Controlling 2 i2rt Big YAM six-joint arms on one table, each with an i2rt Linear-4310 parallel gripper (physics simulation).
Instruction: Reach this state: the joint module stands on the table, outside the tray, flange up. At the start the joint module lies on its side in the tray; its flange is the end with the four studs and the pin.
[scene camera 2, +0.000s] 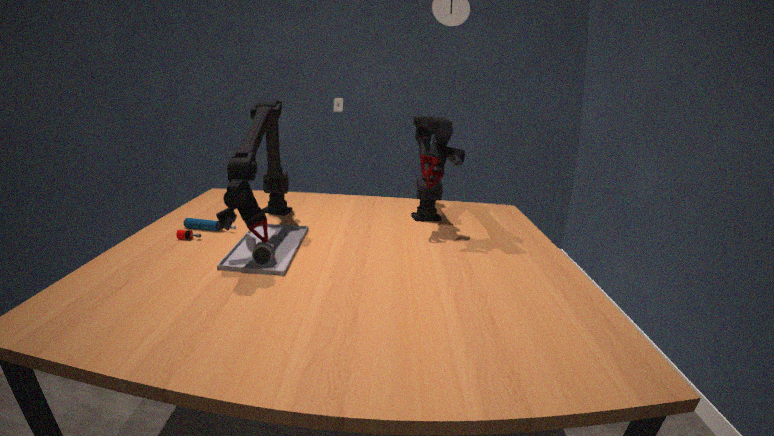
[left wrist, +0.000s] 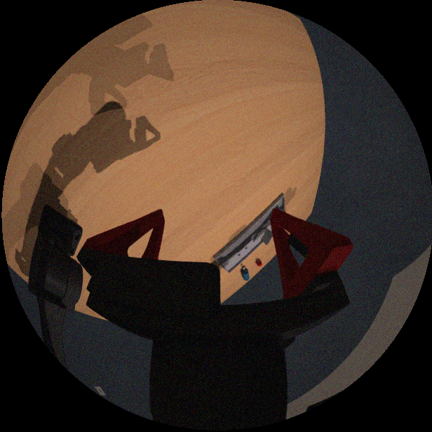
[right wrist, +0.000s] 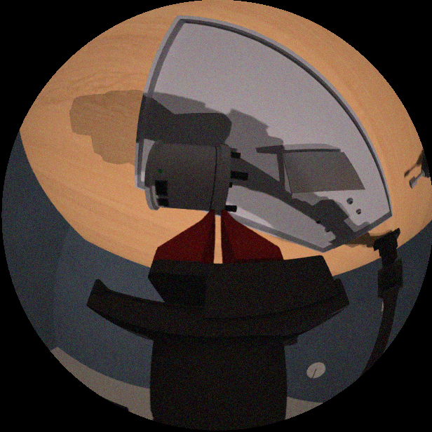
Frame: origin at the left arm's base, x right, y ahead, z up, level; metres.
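Where they show: left gripper, fingertip midpoint: (scene camera 2: 426, 182); right gripper, fingertip midpoint: (scene camera 2: 266, 241); left arm's base at its link origin: (scene camera 2: 426, 218); right arm's base at its link origin: (scene camera 2: 277, 211).
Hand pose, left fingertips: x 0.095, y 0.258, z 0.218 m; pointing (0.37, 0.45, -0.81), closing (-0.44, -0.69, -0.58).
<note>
Things, the pixels of their top centre, and the offset from my left fingertips. "spot": a spot on its surface instead.
- joint module at a spot on its surface: (scene camera 2: 263, 253) spot: dx +0.570, dy +0.241, dz -0.167 m
- grey tray at its top centre: (scene camera 2: 267, 243) dx +0.573, dy +0.067, dz -0.202 m
- blue tool at a spot on its surface: (scene camera 2: 202, 224) spot: dx +0.855, dy -0.111, dz -0.191 m
The joint module (scene camera 2: 263, 253), a dark grey cylinder, lies on its side in the grey tray (scene camera 2: 286, 246) at the left of the table. In the right wrist view the module (right wrist: 187, 177) lies across the tray (right wrist: 282, 100) with its studded flange end pointing right. My right gripper (scene camera 2: 260, 233) is down at the module. Its red fingers (right wrist: 217, 217) are shut together, and their tips meet the module's near side by the flange; nothing shows between them. My left gripper (scene camera 2: 430, 174) (left wrist: 217, 213) hangs open and empty, high by its base at the back.
A flat grey part (right wrist: 322, 171) also lies in the tray beyond the module. A blue tool (scene camera 2: 202, 224) and a small red one (scene camera 2: 185, 234) lie on the table left of the tray. The tray is small and far off in the left wrist view (left wrist: 250, 241).
</note>
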